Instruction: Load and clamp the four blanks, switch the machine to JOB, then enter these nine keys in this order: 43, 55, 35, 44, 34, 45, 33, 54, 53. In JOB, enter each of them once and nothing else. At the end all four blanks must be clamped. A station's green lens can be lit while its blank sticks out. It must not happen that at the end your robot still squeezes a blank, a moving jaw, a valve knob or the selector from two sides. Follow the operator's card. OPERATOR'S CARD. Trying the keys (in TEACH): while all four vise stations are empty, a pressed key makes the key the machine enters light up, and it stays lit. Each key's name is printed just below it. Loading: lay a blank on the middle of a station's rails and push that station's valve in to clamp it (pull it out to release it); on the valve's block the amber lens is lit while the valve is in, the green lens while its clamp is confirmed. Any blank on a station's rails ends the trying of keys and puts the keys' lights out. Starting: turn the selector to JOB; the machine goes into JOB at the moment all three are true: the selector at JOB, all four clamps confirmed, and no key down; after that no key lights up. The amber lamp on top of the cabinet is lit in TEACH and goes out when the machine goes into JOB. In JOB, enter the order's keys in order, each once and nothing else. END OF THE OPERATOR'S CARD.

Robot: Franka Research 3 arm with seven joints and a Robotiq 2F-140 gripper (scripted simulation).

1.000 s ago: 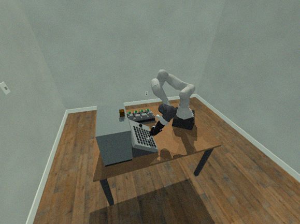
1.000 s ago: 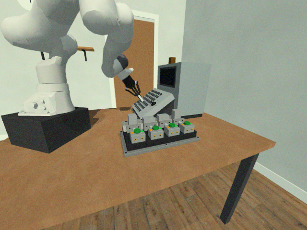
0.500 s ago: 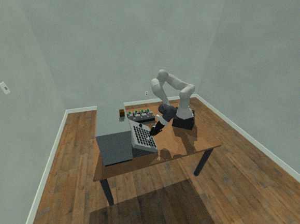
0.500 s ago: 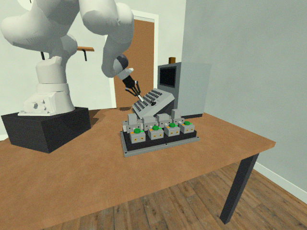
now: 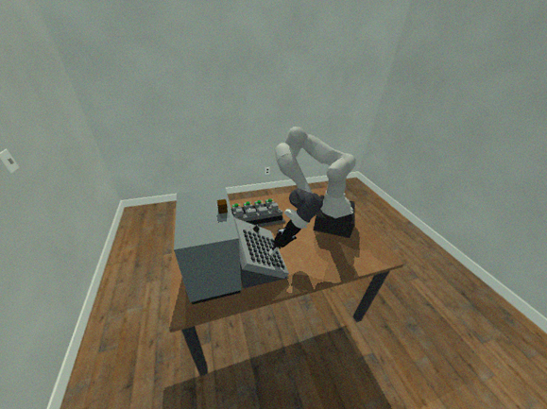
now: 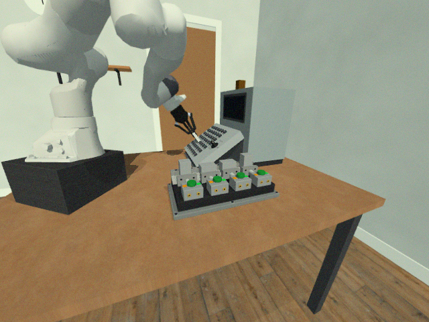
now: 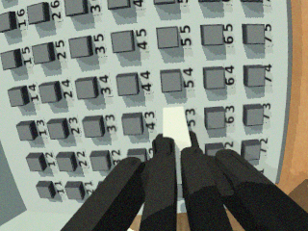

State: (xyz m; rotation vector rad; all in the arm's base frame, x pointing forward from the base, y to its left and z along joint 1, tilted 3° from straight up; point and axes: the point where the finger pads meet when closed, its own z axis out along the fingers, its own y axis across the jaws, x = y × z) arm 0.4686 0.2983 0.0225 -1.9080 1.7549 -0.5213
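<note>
Right now my hand is 80 mm short of the key, 30 mm to the left of it and 10 mm below it. Also, from my hand: selector knob (190 mm to the right, 70 mm ahead); sloped keypad (80 mm to the right, 80 mm ahead, 50 mm below).
</note>
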